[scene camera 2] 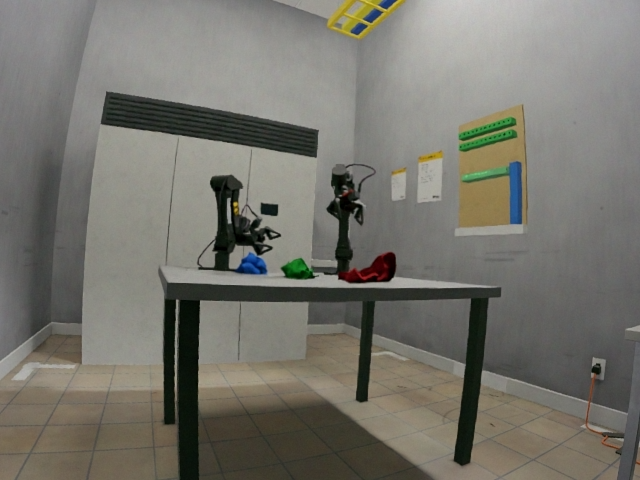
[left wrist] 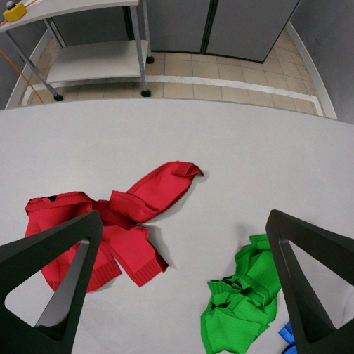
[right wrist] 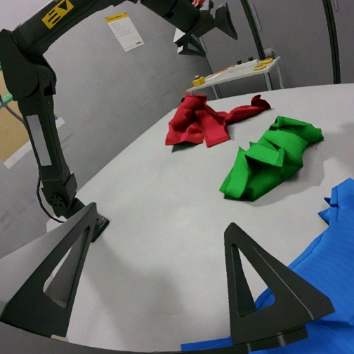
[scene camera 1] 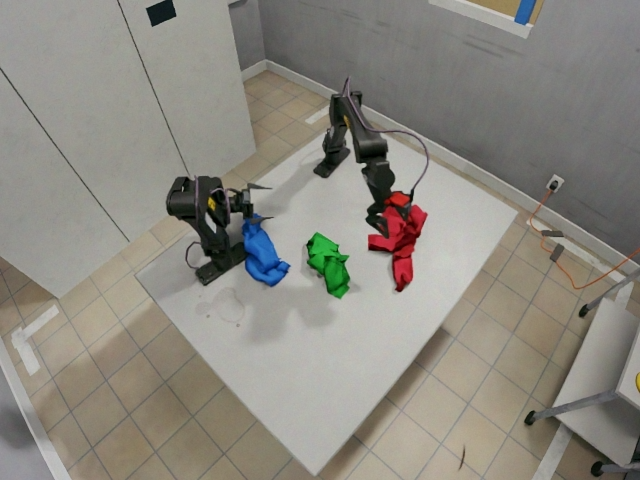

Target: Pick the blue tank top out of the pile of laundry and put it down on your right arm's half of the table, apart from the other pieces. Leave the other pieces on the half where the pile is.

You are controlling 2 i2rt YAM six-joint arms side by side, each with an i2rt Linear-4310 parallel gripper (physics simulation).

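Note:
The blue tank top [scene camera 1: 262, 255] [scene camera 2: 251, 264] [right wrist: 320, 285] lies crumpled beside the right arm's base, apart from the others; a corner of it shows in the left wrist view [left wrist: 287, 334]. The green piece [scene camera 1: 329, 263] [scene camera 2: 298, 268] [left wrist: 242, 300] [right wrist: 275, 160] lies in the middle, and the red piece [scene camera 1: 400, 242] [scene camera 2: 372, 269] [left wrist: 160, 195] [right wrist: 200, 120] lies farther right. My right gripper [scene camera 1: 271, 203] [scene camera 2: 275, 242] [right wrist: 165, 219] is open and empty, raised beside the blue tank top. My left gripper [scene camera 1: 395, 226] [scene camera 2: 345, 215] [left wrist: 183, 220] is open and empty, high above the table.
The white table [scene camera 1: 330, 372] [scene camera 2: 330, 293] carries both arms. The left arm's forearm reaches over toward the red piece. A wheeled cart [left wrist: 95, 79] stands on the floor beyond the table edge. A tall white cabinet [scene camera 2: 206, 180] stands behind.

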